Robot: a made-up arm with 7 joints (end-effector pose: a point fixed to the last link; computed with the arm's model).
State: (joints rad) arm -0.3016 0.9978 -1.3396 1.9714 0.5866 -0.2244 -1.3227
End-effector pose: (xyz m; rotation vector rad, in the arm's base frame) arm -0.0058 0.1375 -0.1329 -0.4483 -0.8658 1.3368
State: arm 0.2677 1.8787 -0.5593 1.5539 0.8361 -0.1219 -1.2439
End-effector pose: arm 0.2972 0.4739 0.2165 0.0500 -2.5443 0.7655
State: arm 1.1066 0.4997 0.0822 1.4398 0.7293 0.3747 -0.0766
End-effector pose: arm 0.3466 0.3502 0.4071 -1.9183 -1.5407 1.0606
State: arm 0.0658 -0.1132 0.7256 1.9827 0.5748 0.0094 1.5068
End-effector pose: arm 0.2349 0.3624 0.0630 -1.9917 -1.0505 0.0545
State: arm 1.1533 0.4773 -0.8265 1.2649 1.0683 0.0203 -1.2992
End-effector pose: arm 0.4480 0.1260 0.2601 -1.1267 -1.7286 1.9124
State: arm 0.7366 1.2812 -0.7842 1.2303 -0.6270 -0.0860 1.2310
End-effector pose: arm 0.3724 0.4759 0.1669 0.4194 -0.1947 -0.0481
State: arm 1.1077 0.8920 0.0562 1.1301 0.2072 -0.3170 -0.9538
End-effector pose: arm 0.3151 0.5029 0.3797 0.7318 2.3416 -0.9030
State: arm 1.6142 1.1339 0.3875 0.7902 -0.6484 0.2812 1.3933
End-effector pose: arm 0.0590 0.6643 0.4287 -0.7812 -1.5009 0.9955
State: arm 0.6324 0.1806 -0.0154 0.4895 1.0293 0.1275 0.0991
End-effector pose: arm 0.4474 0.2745 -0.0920 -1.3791 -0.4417 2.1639
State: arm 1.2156 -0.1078 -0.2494 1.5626 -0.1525 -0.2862 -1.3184
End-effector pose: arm 0.3464 0.0819 0.4258 1.5841 1.5830 -0.9886
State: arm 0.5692 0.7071 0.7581 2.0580 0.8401 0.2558 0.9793
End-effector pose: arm 0.1398 0.4048 0.3701 -1.6612 -1.5270 -0.3170
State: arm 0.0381 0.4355 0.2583 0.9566 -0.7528 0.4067 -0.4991
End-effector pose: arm 0.2789 0.4511 -0.1408 0.6785 -1.4622 0.9083
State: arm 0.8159 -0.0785 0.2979 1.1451 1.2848 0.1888 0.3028
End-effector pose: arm 0.4707 0.2438 0.1710 -2.7823 -0.1470 1.3987
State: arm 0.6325 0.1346 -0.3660 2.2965 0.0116 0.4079 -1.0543
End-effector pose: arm 0.2377 0.1057 0.3081 1.7516 2.2214 -1.3418
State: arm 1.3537 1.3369 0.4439 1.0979 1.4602 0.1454 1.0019
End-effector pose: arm -0.0150 0.5825 0.4936 -2.1751 -1.8103 -0.5653
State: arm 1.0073 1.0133 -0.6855 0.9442 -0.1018 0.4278 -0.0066
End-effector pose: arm 0.4219 0.4689 0.2170 0.1977 -1.5949 0.7973
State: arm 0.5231 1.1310 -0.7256 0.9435 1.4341 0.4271 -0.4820
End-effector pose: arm 0.3687 0.4849 0.0341 -0.1611 -1.0271 2.0103
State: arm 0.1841 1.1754 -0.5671 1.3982 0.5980 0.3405 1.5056
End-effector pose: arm 0.3407 0.3964 -0.0030 -0.8344 0.4915 0.4835
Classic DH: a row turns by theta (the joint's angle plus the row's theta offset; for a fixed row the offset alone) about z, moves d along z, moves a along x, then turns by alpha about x. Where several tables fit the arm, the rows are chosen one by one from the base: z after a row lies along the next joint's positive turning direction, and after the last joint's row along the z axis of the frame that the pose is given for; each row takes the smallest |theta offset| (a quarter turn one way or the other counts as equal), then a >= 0, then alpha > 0; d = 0 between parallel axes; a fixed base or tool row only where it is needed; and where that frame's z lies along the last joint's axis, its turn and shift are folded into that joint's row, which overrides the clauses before.
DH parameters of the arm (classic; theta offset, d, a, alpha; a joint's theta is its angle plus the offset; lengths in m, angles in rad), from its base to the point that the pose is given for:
base (fixed): 0 0.1944 -0.0119 1.5708
joint 1: 1.5708 -0.1706 0.018 1.5708
joint 2: 1.5708 0.0209 0.0047 1.5708
joint 3: 1.5708 -0.268 0.0263 1.5708
joint 4: 0 -0.0346 0.0124 -1.5708
joint 5: 0 -0.3151 -0.0298 -1.5708
joint 6: -1.5708 -0.0113 0.0123 1.5708
joint 7: 1.5708 -0.0124 0.0019 1.5708
tool (fixed): 0 0.0005 0 0

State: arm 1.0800 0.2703 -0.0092 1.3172 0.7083 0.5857 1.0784
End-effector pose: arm 0.4232 0.2710 0.3615 -1.9847 -0.3287 0.0674
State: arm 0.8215 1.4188 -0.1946 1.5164 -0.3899 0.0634 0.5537
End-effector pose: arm 0.2726 0.4528 0.4085 0.2840 -1.6329 0.0431
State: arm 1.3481 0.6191 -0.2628 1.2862 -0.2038 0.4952 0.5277
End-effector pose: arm 0.3648 0.3279 0.4585 -0.7593 -1.6985 0.5276
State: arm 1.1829 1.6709 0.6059 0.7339 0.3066 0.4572 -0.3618
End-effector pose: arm -0.1333 0.6484 0.4623 0.2061 2.0467 -1.5518
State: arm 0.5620 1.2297 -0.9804 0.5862 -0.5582 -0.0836 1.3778
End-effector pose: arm 0.2734 0.6191 0.0312 0.5093 0.5120 0.4383
